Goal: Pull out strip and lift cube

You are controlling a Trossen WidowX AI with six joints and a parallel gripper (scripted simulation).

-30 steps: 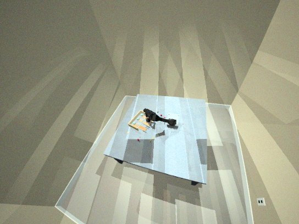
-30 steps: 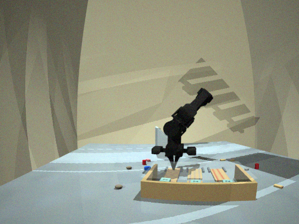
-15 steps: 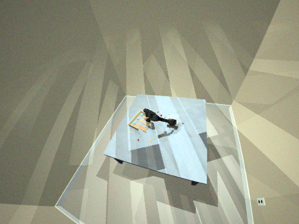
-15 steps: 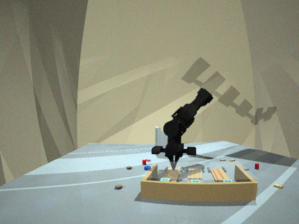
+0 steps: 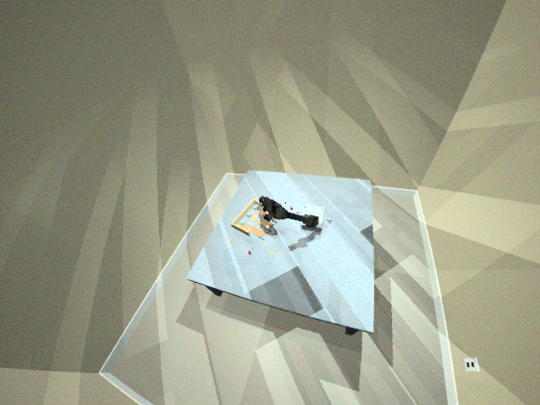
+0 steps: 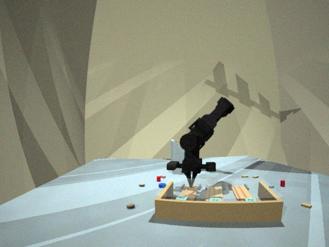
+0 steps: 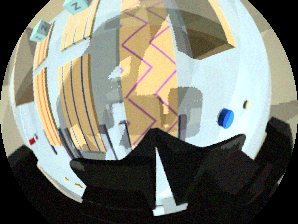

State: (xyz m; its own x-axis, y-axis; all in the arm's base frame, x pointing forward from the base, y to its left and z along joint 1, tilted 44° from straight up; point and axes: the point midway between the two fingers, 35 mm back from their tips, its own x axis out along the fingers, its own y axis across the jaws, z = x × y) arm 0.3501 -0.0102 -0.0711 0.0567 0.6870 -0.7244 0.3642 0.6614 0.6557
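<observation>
Now: gripper tip 90 mm short of the strip and 30 mm to the left of it. The rest, counted from my gripper tip: blue disc: 40 mm behind, 110 mm to the right.
</observation>
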